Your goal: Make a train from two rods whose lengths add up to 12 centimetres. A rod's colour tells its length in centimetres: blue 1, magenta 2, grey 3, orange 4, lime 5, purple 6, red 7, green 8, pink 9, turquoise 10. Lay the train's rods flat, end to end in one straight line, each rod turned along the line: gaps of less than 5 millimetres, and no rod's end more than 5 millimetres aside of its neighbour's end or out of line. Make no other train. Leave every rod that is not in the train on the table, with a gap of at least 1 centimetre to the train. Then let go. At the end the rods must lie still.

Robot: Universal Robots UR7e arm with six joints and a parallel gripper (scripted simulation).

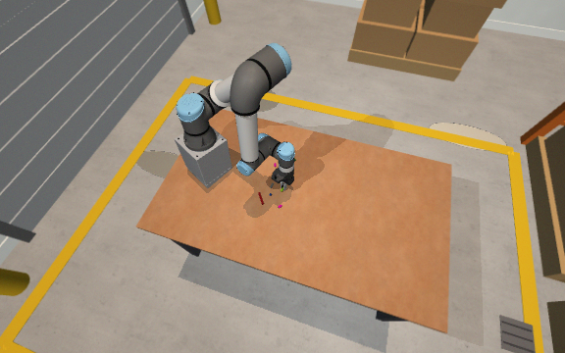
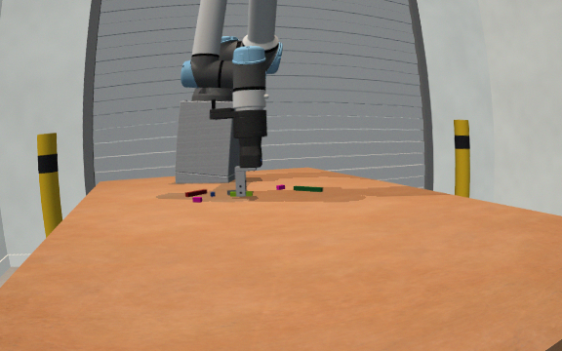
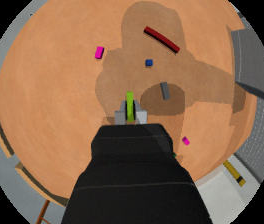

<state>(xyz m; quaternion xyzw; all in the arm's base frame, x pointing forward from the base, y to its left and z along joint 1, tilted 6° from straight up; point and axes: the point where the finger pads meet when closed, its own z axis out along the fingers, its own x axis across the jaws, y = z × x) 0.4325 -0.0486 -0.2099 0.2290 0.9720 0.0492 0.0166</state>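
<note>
The lime rod lies 1 cm below my hand. Round my hand: red rod 11 cm behind, 8 cm to the right, 2 cm below; blue rod 6 cm behind, 5 cm to the right, 2 cm below; grey rod 7 cm behind, 2 cm below.
</note>
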